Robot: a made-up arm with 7 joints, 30 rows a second.
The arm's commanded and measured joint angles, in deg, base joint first. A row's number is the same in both.
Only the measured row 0 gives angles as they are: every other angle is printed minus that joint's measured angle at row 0.
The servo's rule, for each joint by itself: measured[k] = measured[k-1] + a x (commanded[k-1-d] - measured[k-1]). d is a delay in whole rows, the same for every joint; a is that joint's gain. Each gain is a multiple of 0.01, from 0.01 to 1. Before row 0 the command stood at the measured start. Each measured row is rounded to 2 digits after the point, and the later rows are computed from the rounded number. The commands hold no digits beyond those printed.
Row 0, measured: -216.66 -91.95 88.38 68.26 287.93 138.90 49.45
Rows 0 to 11, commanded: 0.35 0.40 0.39 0.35 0.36 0.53 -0.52; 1.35 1.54 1.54 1.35 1.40 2.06 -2.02; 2.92 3.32 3.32 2.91 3.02 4.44 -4.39; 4.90 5.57 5.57 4.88 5.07 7.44 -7.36; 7.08 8.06 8.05 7.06 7.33 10.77 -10.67; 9.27 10.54 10.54 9.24 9.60 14.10 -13.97; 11.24 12.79 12.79 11.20 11.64 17.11 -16.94; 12.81 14.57 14.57 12.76 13.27 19.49 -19.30; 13.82 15.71 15.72 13.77 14.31 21.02 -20.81; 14.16 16.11 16.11 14.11 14.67 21.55 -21.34; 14.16 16.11 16.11 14.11 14.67 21.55 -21.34; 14.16 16.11 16.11 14.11 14.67 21.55 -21.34
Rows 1 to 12, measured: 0.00 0.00 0.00 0.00 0.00 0.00 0.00; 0.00 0.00 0.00 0.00 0.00 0.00 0.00; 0.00 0.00 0.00 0.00 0.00 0.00 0.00; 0.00 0.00 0.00 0.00 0.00 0.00 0.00; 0.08 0.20 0.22 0.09 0.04 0.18 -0.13; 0.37 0.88 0.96 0.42 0.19 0.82 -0.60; 0.96 2.12 2.28 1.07 0.50 2.05 -1.55; 1.87 3.88 4.12 2.06 1.00 3.88 -3.00; 3.07 6.01 6.32 3.36 1.70 6.22 -4.92; 4.50 8.32 8.68 4.89 2.57 8.90 -7.18; 6.05 10.60 10.98 6.53 3.57 11.69 -9.62; 7.60 12.62 12.99 8.15 4.64 14.34 -12.04
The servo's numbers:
d 4
a 0.23 0.51 0.56 0.26 0.11 0.34 0.25

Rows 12 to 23, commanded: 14.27 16.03 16.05 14.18 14.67 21.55 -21.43; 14.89 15.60 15.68 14.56 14.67 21.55 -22.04; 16.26 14.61 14.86 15.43 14.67 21.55 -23.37; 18.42 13.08 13.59 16.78 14.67 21.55 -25.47; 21.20 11.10 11.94 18.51 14.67 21.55 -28.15; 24.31 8.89 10.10 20.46 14.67 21.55 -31.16; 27.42 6.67 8.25 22.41 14.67 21.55 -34.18; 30.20 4.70 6.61 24.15 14.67 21.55 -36.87; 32.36 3.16 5.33 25.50 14.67 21.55 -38.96; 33.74 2.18 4.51 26.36 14.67 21.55 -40.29; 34.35 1.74 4.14 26.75 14.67 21.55 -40.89; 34.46 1.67 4.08 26.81 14.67 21.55 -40.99
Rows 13 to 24, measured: 9.03 14.20 14.52 9.61 5.70 16.61 -14.23; 10.21 15.17 15.41 10.78 6.69 18.29 -16.01; 11.12 15.65 15.80 11.65 7.57 19.40 -17.34; 11.82 15.88 15.97 12.29 8.35 20.13 -18.34; 12.38 15.96 16.01 12.78 9.05 20.61 -19.11; 12.96 15.78 15.83 13.24 9.67 20.93 -19.84; 13.72 15.18 15.29 13.81 10.22 21.14 -20.72; 14.80 14.11 14.34 14.58 10.71 21.28 -21.91; 16.27 12.57 13.00 15.60 11.15 21.37 -23.47; 18.12 10.69 11.38 16.86 11.54 21.43 -25.39; 20.26 8.64 9.63 18.30 11.88 21.47 -27.59; 22.55 6.63 7.94 19.82 12.19 21.50 -29.91
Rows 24 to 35, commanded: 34.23 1.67 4.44 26.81 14.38 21.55 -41.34; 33.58 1.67 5.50 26.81 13.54 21.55 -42.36; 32.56 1.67 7.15 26.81 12.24 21.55 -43.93; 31.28 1.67 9.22 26.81 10.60 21.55 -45.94; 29.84 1.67 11.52 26.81 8.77 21.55 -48.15; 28.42 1.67 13.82 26.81 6.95 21.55 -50.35; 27.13 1.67 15.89 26.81 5.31 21.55 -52.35; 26.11 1.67 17.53 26.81 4.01 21.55 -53.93; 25.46 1.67 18.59 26.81 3.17 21.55 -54.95; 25.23 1.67 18.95 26.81 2.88 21.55 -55.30; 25.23 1.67 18.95 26.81 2.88 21.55 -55.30; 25.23 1.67 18.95 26.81 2.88 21.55 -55.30
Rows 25 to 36, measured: 24.81 4.86 6.48 21.30 12.46 21.52 -32.17; 26.86 3.49 5.38 22.62 12.70 21.53 -34.20; 28.58 2.60 4.69 23.69 12.92 21.54 -35.87; 29.93 2.13 4.35 24.50 13.11 21.54 -37.15; 30.92 1.90 4.40 25.10 13.25 21.54 -38.20; 31.53 1.78 5.02 25.54 13.28 21.54 -39.24; 31.77 1.72 6.21 25.87 13.17 21.54 -40.41; 31.66 1.69 7.90 26.11 12.89 21.54 -41.79; 31.24 1.68 9.93 26.29 12.44 21.54 -43.38; 30.59 1.67 12.11 26.43 11.84 21.54 -45.12; 29.79 1.67 14.23 26.53 11.12 21.54 -46.93; 28.94 1.67 16.08 26.60 10.34 21.54 -48.68
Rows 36 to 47, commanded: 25.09 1.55 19.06 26.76 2.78 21.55 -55.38; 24.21 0.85 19.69 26.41 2.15 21.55 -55.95; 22.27 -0.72 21.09 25.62 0.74 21.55 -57.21; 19.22 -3.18 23.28 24.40 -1.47 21.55 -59.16; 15.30 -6.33 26.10 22.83 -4.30 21.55 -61.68; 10.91 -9.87 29.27 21.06 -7.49 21.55 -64.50; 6.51 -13.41 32.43 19.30 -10.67 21.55 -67.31; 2.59 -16.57 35.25 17.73 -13.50 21.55 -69.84; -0.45 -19.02 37.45 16.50 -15.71 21.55 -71.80; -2.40 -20.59 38.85 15.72 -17.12 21.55 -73.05; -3.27 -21.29 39.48 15.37 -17.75 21.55 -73.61; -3.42 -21.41 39.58 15.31 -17.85 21.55 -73.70
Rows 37 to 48, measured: 28.14 1.67 17.49 26.65 9.55 21.54 -50.25; 27.47 1.67 18.31 26.69 8.82 21.54 -51.51; 26.95 1.67 18.67 26.72 8.17 21.54 -52.46; 26.55 1.67 18.83 26.74 7.59 21.54 -53.17; 26.21 1.61 18.96 26.75 7.06 21.54 -53.72; 25.75 1.22 19.37 26.66 6.52 21.54 -54.28; 24.95 0.23 20.33 26.39 5.88 21.54 -55.01; 23.63 -1.51 21.98 25.87 5.07 21.54 -56.05; 21.71 -3.97 24.29 25.08 4.04 21.54 -57.46; 19.23 -6.98 27.08 24.03 2.77 21.54 -59.22; 16.30 -10.26 30.08 22.80 1.29 21.54 -61.24; 13.15 -13.48 32.98 21.48 -0.34 21.54 -63.39
